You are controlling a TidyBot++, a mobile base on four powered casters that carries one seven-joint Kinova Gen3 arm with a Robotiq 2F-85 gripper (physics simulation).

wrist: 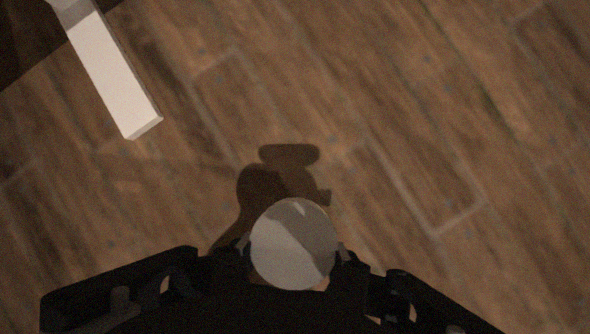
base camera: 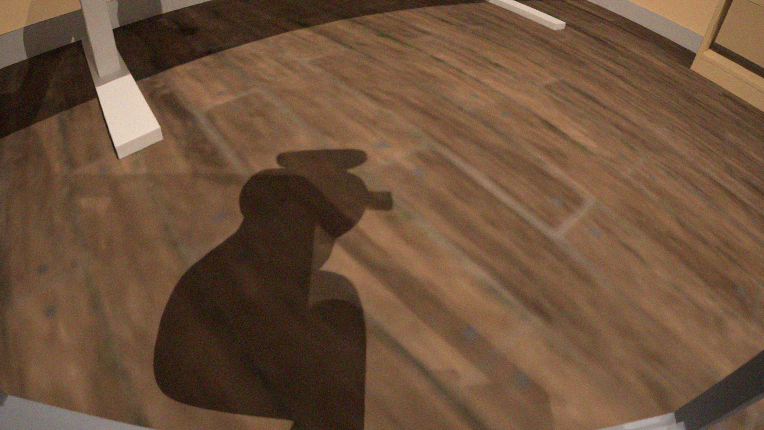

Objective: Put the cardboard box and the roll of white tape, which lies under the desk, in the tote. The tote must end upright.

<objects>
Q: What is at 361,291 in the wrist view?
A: The gripper.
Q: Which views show the roll of white tape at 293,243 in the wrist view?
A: The wrist view only.
</objects>
